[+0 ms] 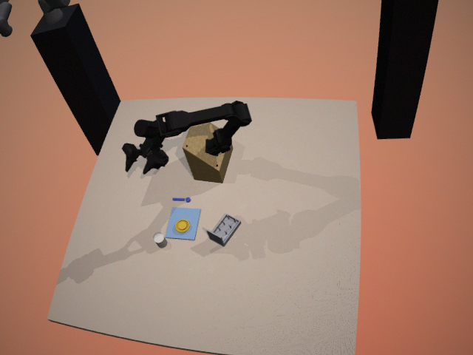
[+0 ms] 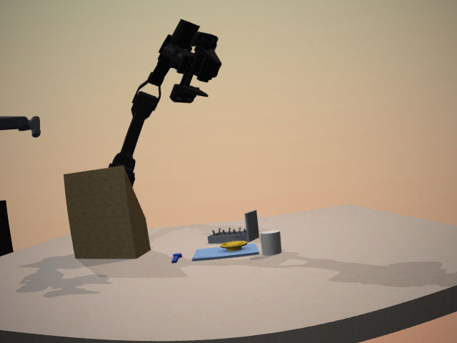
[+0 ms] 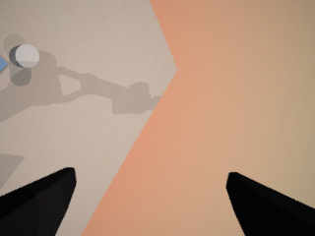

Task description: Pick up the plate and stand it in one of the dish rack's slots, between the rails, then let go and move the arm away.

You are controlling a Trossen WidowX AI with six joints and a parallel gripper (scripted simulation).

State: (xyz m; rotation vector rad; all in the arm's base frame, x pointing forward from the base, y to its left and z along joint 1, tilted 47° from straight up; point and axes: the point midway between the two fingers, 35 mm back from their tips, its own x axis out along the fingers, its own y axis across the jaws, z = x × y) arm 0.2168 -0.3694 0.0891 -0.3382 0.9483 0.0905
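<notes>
Now: the yellow plate 380 mm below my gripper tip, 90 mm to the left of it and 10 mm ahead of it. Round my gripper tip: white cup: 370 mm below, 90 mm ahead; then grey dish rack: 370 mm below, 270 mm to the left, 30 mm ahead; then blue spoon: 390 mm below, 130 mm behind, 70 mm to the left.
</notes>
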